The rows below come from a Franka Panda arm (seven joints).
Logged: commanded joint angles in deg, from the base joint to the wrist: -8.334, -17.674, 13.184, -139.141, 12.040, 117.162, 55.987; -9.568, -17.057, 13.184, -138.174, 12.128, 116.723, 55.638; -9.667, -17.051, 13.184, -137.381, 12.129, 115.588, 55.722; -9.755, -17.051, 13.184, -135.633, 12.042, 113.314, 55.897; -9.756, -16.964, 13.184, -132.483, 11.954, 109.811, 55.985; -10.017, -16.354, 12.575, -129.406, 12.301, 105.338, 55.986; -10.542, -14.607, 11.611, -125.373, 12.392, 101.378, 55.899; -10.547, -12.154, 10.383, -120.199, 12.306, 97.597, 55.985; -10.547, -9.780, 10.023, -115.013, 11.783, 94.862, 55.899; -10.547, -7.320, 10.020, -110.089, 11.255, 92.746, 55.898; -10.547, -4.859, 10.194, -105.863, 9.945, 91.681, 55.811; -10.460, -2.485, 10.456, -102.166, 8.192, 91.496, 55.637
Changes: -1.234, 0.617, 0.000, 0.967, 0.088, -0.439, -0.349; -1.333, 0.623, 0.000, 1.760, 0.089, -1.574, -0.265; -1.421, 0.623, 0.000, 3.508, 0.002, -3.848, -0.090; -1.422, 0.710, 0.000, 6.658, -0.086, -7.351, -0.002; -1.683, 1.320, -0.609, 9.735, 0.261, -11.824, -0.001; -2.208, 3.067, -1.573, 13.768, 0.352, -15.784, -0.088; -2.213, 5.520, -2.801, 18.942, 0.266, -19.565, -0.002; -2.213, 7.894, -3.161, 24.128, -0.257, -22.300, -0.088; -2.213, 10.354, -3.164, 29.052, -0.785, -24.416, -0.089; -2.213, 12.815, -2.990, 33.278, -2.095, -25.481, -0.176; -2.126, 15.189, -2.728, 36.975, -3.848, -25.666, -0.350
